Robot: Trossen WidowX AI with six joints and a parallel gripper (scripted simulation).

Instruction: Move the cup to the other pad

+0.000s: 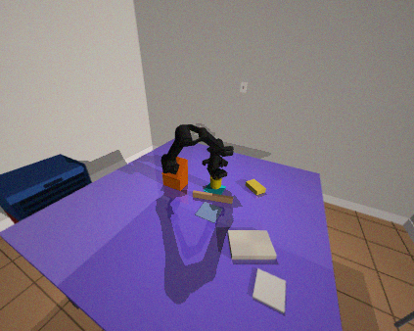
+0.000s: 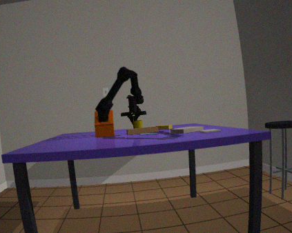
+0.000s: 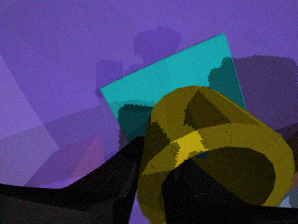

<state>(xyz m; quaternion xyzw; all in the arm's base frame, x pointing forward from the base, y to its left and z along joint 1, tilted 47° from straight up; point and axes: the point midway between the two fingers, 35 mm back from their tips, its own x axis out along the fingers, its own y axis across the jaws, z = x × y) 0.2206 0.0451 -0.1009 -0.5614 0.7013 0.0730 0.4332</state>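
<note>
The teal pad is 60 mm below my gripper tip, 20 mm to the right of it and 20 mm ahead of it. The rest, counted from my gripper tip: wooden plank 110 mm to the right, 50 mm below, 50 mm ahead; yellow cup 20 mm to the right, 20 mm ahead; pale blue pad 210 mm to the right, 70 mm ahead, 60 mm below.
</note>
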